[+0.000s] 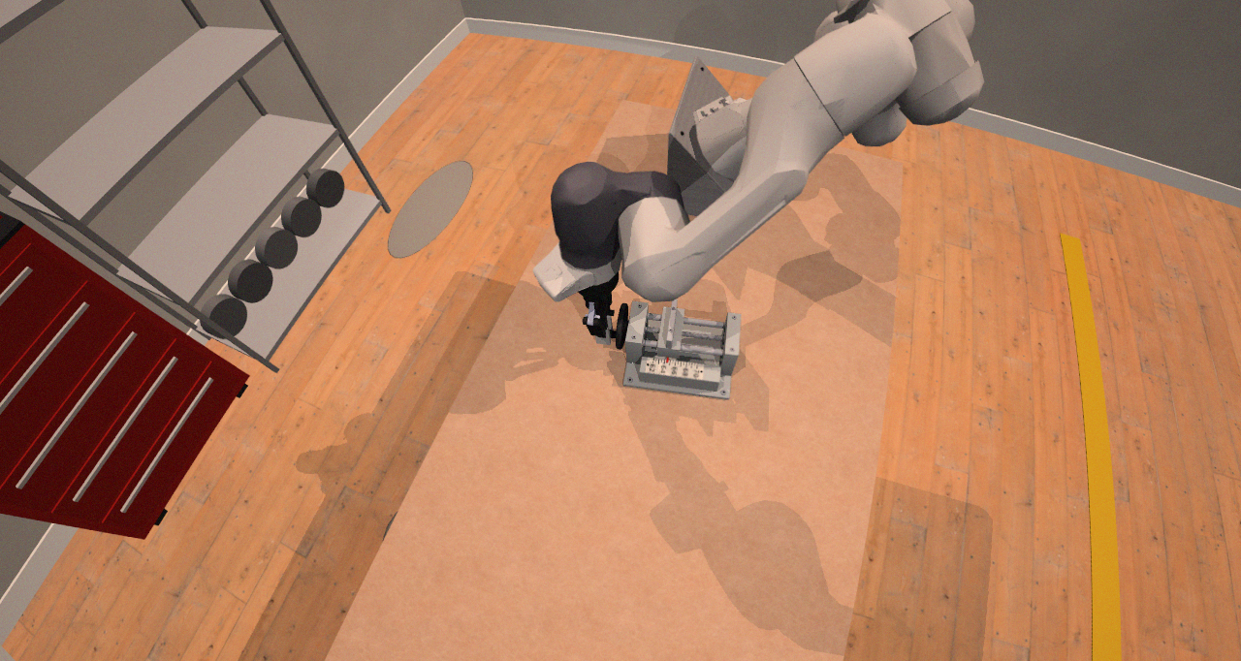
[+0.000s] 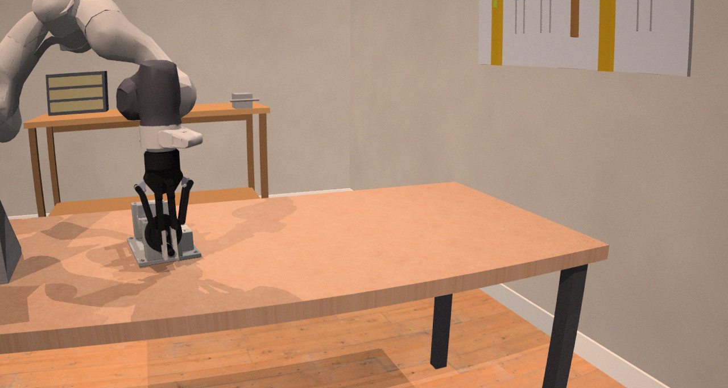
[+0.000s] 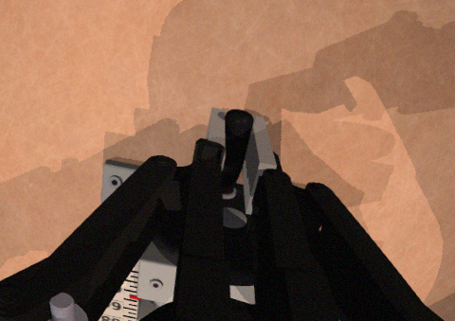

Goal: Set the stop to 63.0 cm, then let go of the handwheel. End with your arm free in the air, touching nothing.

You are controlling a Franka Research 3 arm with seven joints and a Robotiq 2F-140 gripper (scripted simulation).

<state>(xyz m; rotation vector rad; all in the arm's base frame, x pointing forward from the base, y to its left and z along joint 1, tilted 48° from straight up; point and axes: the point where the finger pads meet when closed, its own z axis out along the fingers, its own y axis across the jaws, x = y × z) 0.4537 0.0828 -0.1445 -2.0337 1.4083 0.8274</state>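
My hand is 20 mm to the right of the black handwheel, 10 mm past it and 10 mm above it. The rest, counted from my hand: sliding stop: 120 mm to the left, 30 mm behind, 30 mm above.
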